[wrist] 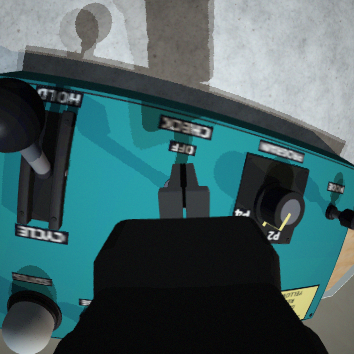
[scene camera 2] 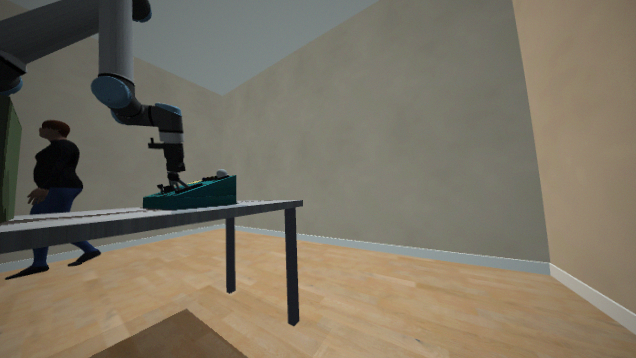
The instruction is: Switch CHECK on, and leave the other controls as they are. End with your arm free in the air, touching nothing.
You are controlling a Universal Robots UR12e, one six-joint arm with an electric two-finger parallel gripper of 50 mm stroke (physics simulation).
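Places are measured from the arm's base along level axes (x ahead, y left, z up), in millimetres.
Where they show: gripper, between the fingertips: [wrist: 182,176] [scene camera 2: 172,184].
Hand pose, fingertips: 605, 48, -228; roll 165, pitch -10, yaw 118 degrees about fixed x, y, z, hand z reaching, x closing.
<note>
Things, the pixels of their top centre, and the offset from my fingertips, as dx, dy, dz. "spot": a spot on its surface instead.
- OFF label, a spot on its surface: [wrist: 182,148] spot: -9, +4, -42
- small bright edge, a spot on its surface: [wrist: 167,183] spot: +25, +2, -29
- CYCLE lever's black ball, a spot on its surface: [wrist: 19,115] spot: -23, -105, +43
- white dome, a spot on its surface: [wrist: 29,325] spot: +167, -91, +58
- PROGRAM knob, centre of its top: [wrist: 292,219] +2, +127, +10
- MODE toggle, a spot on its surface: [wrist: 341,215] spot: -19, +233, -3
The teal control panel [scene camera 2: 215,194] [wrist: 115,205] has a sloped face and stands on the table. In the wrist view its CHECK label [wrist: 185,127] and the OFF label [wrist: 182,148] read upside down, just above the fingertips. The CHECK switch is mostly hidden behind the fingers; a small bright edge [wrist: 167,183] shows at their left side. My gripper [scene camera 2: 174,184] [wrist: 182,176] is shut with nothing between the fingers. It points down low over the CHECK spot; whether the tips touch the switch cannot be told.
The HOLD/CYCLE lever's black ball [wrist: 19,115] is at the left, above a white dome [wrist: 29,325]. The PROGRAM knob [wrist: 282,205] and MODE toggle [wrist: 341,215] are at the right. The panel stands on the table [scene camera 2: 265,206]. A person [scene camera 2: 57,165] is beyond the table.
</note>
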